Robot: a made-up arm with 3 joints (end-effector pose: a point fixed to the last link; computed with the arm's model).
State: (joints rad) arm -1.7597 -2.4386 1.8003
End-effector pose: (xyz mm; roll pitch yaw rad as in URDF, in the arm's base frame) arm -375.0 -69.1 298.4 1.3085 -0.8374 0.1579
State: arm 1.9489 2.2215 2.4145
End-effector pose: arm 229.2 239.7 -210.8 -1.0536 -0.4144 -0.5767
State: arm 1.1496 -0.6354 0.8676
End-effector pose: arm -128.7 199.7 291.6 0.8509 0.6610 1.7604
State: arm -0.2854 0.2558 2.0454
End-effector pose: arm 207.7 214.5 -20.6 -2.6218 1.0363 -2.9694
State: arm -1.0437 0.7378 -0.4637
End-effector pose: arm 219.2 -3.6 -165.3 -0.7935 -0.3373 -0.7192
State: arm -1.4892 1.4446 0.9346
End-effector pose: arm -13.7 -132.0 -282.7 -1.4956 0.1014 -2.4200
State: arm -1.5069 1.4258 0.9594
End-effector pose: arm -9.5 -131.7 -281.6 -1.4872 0.1186 -2.4613
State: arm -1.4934 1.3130 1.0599
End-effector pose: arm 30.8 -130.1 -272.4 -1.4426 0.2243 -2.5388
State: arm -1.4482 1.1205 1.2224
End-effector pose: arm 98.8 -122.7 -247.2 -1.4072 0.4215 -2.6355
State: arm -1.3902 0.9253 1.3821
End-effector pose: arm 162.3 -108.1 -210.3 -1.4305 0.6322 -2.7263
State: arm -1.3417 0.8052 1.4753
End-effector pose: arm 198.0 -93.8 -182.5 -1.4794 0.7612 -2.7804
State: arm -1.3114 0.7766 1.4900
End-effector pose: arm 207.5 -86.0 -175.3 -1.4888 0.7909 -2.7672
